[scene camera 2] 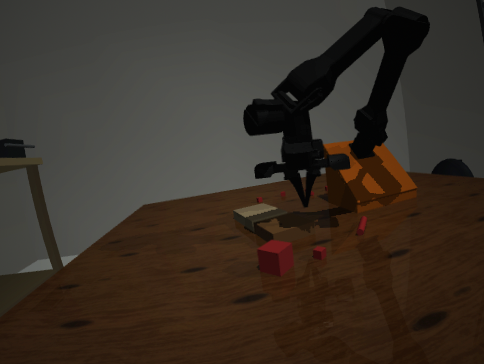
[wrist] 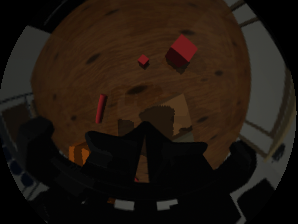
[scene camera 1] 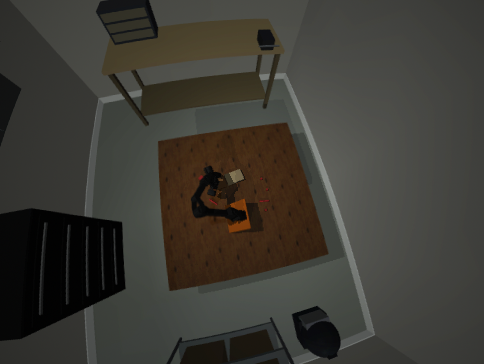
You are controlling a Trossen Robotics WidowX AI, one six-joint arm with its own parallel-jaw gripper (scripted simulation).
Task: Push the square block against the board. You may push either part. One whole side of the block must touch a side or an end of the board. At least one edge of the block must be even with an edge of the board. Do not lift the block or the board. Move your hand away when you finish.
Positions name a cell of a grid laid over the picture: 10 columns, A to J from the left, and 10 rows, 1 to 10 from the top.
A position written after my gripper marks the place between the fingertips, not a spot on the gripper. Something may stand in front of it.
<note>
My gripper (scene camera 2: G6) is shut, holding nothing. Further things: a board (scene camera 2: F6).
My gripper is seen too in the wrist view (wrist: E6).
</note>
